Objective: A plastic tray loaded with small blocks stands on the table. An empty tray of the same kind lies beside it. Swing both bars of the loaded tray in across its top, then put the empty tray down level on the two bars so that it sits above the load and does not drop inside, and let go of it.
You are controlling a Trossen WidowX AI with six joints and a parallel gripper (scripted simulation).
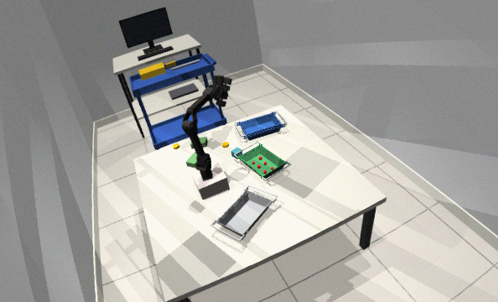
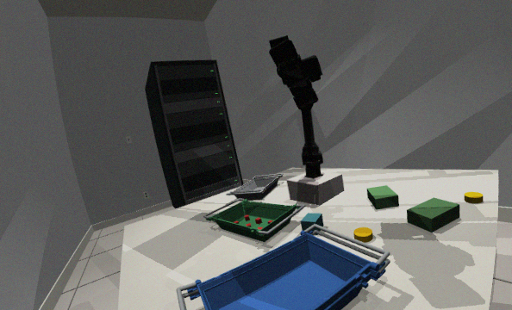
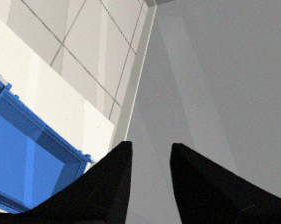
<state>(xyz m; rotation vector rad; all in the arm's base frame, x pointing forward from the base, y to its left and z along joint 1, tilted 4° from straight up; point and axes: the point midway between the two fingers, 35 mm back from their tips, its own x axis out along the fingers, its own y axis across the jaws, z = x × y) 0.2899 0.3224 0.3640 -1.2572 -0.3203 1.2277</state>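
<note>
Now: the teal cube 41 cm below my gripper tip, 13 cm to the right of it and 5 cm behind it. Also, from my gripper tip: grey tray: 71 cm to the right, 39 cm below, 14 cm behind.
</note>
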